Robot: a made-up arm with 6 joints.
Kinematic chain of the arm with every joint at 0, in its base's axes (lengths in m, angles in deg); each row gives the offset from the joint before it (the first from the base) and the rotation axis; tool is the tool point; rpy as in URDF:
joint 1: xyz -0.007 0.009 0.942 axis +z
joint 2: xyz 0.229 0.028 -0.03 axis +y
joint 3: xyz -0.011 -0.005 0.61 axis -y
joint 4: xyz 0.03 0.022 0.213 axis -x
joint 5: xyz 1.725 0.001 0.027 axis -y
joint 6: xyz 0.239 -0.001 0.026 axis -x
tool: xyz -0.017 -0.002 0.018 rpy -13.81 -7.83 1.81
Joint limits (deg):
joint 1: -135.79..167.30
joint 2: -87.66..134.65
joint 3: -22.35..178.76
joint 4: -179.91..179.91
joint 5: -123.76..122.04
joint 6: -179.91..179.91
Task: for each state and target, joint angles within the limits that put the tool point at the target. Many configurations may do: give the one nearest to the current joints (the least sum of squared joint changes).
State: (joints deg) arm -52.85 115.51 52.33 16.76 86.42 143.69
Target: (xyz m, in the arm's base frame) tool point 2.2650 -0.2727 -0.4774
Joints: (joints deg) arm -10.41 115.24 64.79 19.11 66.07 144.58
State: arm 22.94 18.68 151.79 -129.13 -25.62 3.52
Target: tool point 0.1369 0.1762 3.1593
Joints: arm 24.56 57.06 155.50 -128.19 -33.66 3.19
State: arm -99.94 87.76 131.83 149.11 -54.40 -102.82
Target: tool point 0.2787 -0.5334 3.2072
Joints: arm -63.44 56.32 140.07 156.36 -46.19 -101.82
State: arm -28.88 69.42 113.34 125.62 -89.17 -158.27
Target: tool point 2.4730 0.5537 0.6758
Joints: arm 14.81 107.31 94.42 123.84 -108.30 -158.85
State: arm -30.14 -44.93 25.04 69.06 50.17 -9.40
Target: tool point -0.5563 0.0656 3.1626
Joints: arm 17.05 -55.10 32.11 58.41 40.05 -10.57
